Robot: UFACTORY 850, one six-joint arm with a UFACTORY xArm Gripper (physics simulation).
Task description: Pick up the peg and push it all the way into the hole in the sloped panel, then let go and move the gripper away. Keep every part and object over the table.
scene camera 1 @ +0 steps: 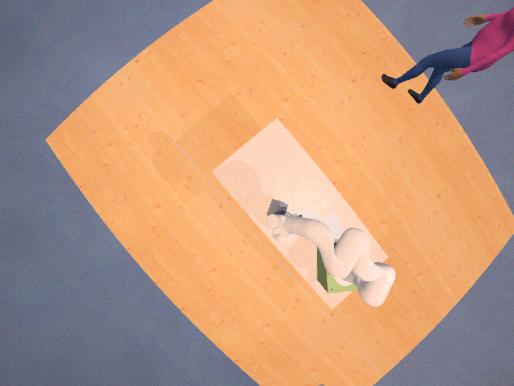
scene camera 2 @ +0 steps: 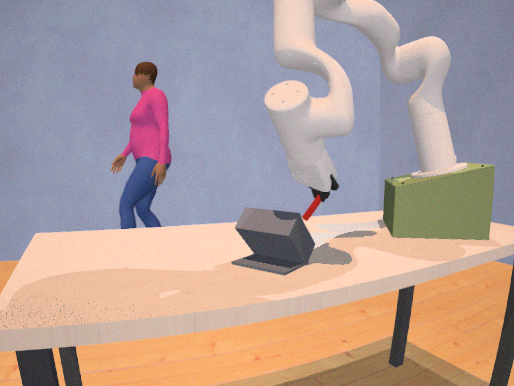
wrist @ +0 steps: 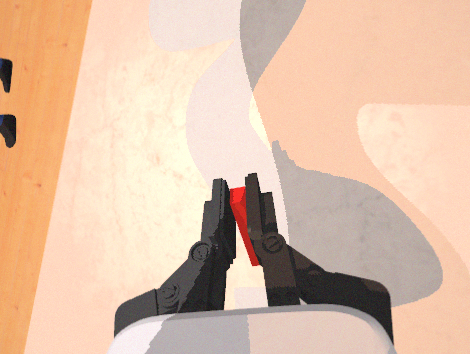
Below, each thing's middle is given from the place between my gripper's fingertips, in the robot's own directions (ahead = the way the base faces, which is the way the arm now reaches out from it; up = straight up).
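Labels:
Counted from my hand, the red peg (wrist: 237, 195) is 1 cm to the left of it, 3 cm ahead of it and 2 cm below it; the dark foot plate (scene camera 2: 279, 266) is 11 cm to the left of it, 17 cm ahead of it and 13 cm below it.

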